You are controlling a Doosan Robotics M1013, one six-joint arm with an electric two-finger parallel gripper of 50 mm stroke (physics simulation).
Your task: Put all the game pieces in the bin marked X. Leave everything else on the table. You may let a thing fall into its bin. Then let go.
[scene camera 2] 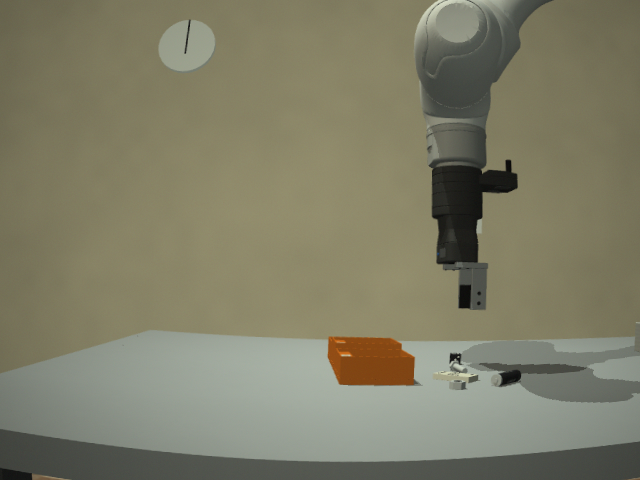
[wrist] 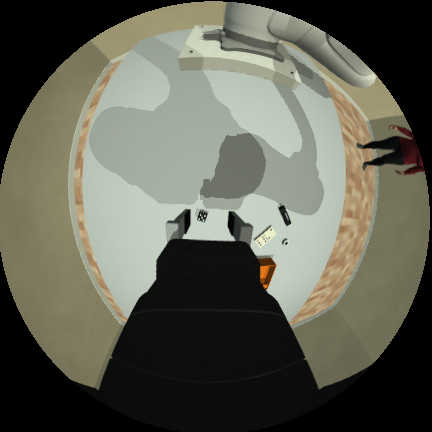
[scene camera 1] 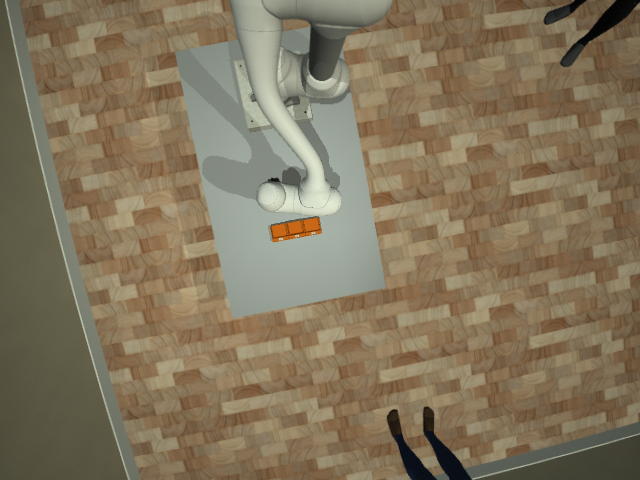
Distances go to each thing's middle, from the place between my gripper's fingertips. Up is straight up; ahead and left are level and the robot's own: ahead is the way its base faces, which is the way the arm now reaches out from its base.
My hand is 16 cm short of the orange three-part bin [scene camera 2: 355, 360], 1 cm to the right of it and 6 cm above it.
